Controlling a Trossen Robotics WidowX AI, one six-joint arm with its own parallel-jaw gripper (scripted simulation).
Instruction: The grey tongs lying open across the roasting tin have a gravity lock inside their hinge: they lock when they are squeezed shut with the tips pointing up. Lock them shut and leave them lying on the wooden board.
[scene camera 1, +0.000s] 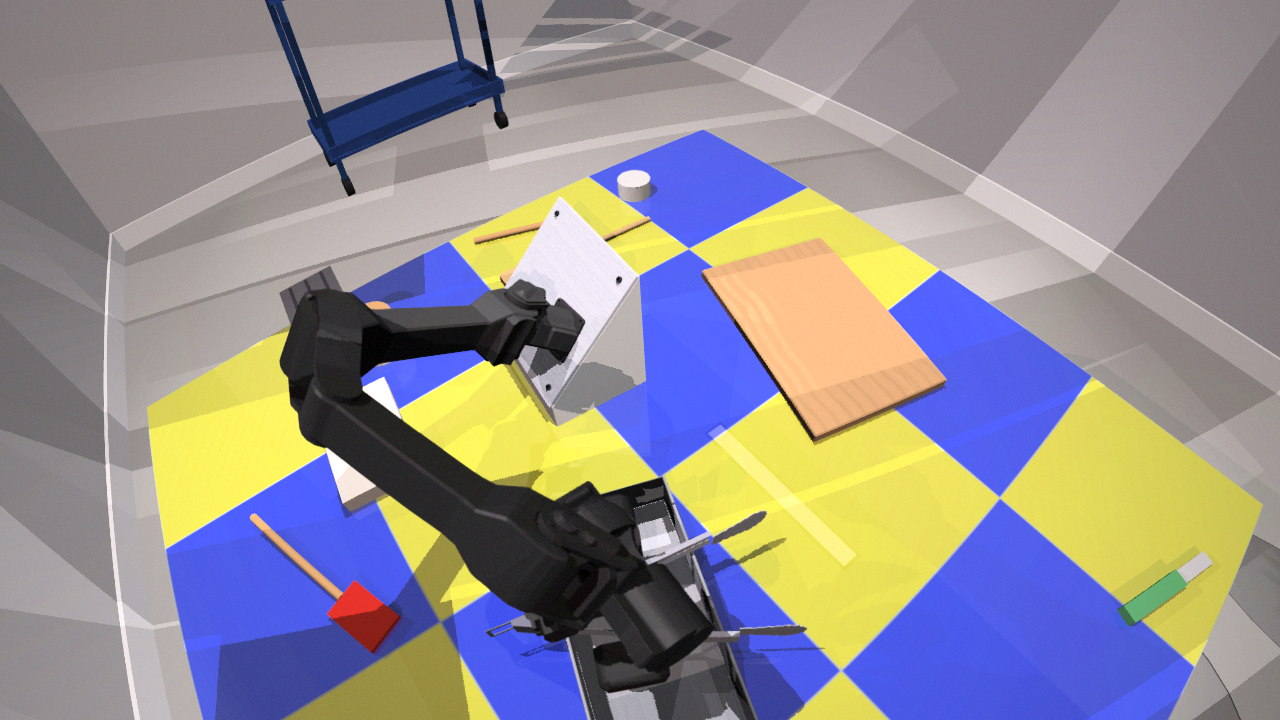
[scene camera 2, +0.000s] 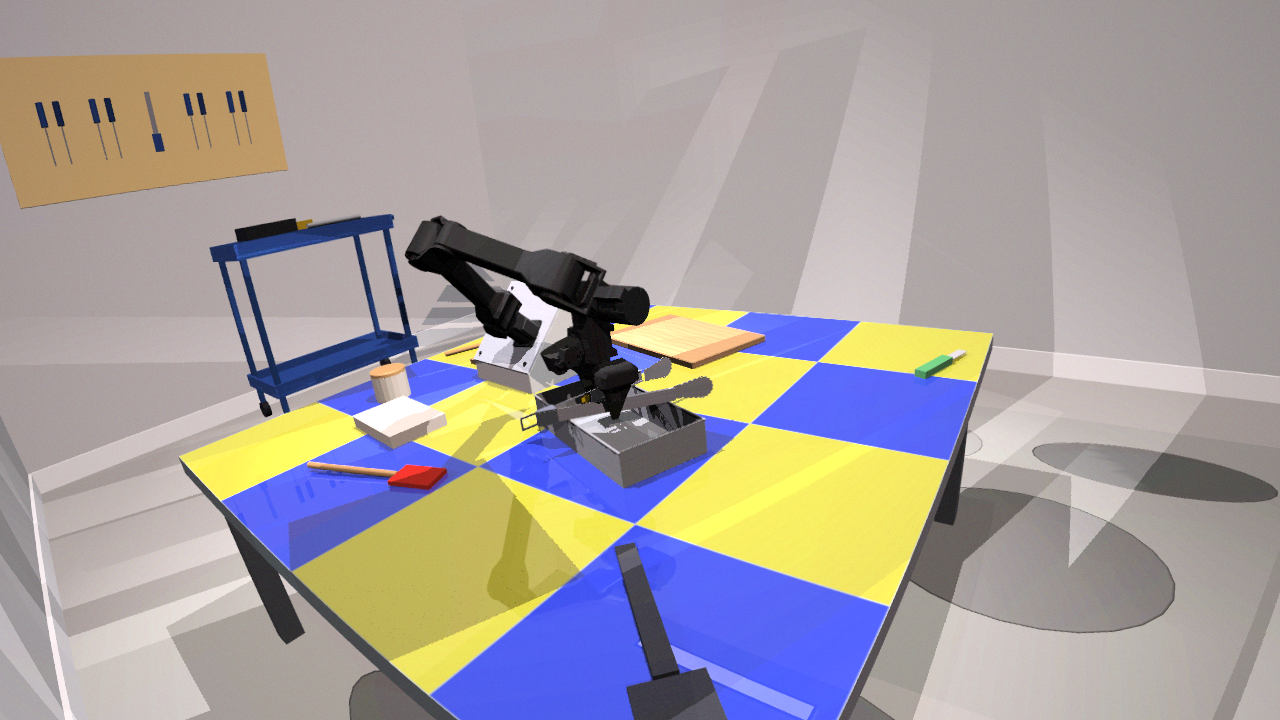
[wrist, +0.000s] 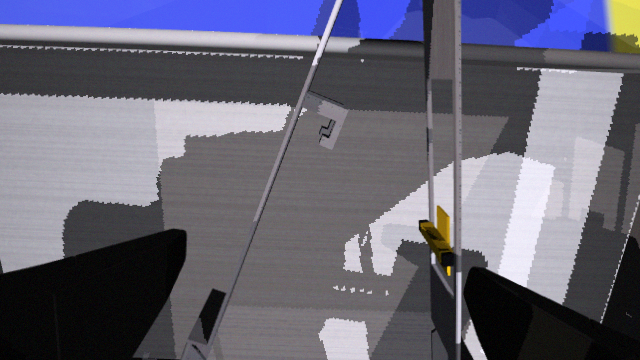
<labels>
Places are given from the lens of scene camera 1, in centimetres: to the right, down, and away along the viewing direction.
my gripper (scene camera 1: 624, 614): -2, 26, 60
green marker (scene camera 1: 1168, 586): 67, 29, 58
red spatula (scene camera 1: 368, 620): -32, 31, 64
The marked spots on the green marker and the red spatula are 100 cm apart.
</labels>
